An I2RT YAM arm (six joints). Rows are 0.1 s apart.
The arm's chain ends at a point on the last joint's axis. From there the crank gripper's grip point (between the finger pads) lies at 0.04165 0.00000 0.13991 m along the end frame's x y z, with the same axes.
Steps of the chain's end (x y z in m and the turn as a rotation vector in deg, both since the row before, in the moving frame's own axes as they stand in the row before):
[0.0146, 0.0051, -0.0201, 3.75, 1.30, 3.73]
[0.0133, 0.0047, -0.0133, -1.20, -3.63, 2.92]
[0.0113, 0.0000, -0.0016, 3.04, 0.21, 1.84]
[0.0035, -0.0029, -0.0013, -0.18, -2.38, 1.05]
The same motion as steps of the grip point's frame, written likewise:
[0.0180, -0.0012, -0.0213, 3.75, 1.30, 3.73]
[0.0042, 0.0095, -0.0110, -1.20, -3.63, 2.92]
[0.0119, -0.0061, -0.0019, 3.04, 0.21, 1.84]
[-0.0024, -0.0017, 0.0003, -0.18, -2.38, 1.05]

